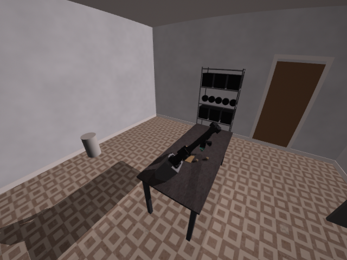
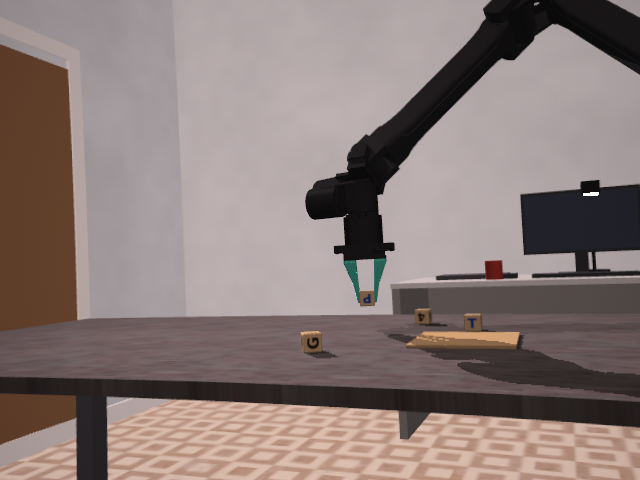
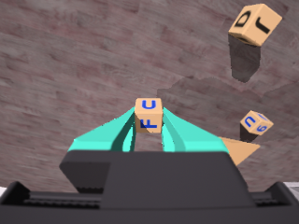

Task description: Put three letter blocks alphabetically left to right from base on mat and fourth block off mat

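The mat is 170 mm behind my hand, 130 mm to the left of it and 50 mm below it. From my hand the other things lie so: block: 170 mm behind, 10 mm to the left, 40 mm below.
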